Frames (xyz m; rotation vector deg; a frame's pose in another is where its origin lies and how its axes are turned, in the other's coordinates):
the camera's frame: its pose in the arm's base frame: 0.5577 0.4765 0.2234 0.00 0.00 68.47
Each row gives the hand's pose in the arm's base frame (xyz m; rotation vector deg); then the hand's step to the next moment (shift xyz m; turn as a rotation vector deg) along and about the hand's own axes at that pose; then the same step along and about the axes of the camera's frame.
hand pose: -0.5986 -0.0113 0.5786 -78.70 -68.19 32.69
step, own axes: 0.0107 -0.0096 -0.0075 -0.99 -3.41 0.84
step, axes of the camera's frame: 0.0068 -0.0053 0.0137 -1.87 1.59 2.69
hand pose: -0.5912 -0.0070 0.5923 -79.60 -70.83 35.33
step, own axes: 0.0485 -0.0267 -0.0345 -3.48 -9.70 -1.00
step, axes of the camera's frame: 0.0382 -0.0251 0.0466 -6.06 1.22 8.30
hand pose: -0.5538 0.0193 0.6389 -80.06 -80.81 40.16
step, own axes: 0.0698 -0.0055 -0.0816 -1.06 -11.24 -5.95
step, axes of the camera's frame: 0.0740 -0.0600 0.0499 -3.66 -2.44 11.98
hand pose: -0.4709 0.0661 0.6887 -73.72 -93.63 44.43
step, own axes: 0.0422 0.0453 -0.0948 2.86 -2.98 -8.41
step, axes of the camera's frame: 0.0821 -0.0773 0.0102 3.74 -5.26 6.79
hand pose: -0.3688 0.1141 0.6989 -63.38 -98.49 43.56
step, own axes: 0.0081 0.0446 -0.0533 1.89 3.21 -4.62
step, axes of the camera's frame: 0.0477 -0.0491 -0.0145 4.74 -3.56 -0.26
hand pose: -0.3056 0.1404 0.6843 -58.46 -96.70 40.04
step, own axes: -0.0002 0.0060 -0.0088 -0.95 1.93 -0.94
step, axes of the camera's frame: 0.0061 -0.0085 -0.0021 0.65 -1.46 -1.72
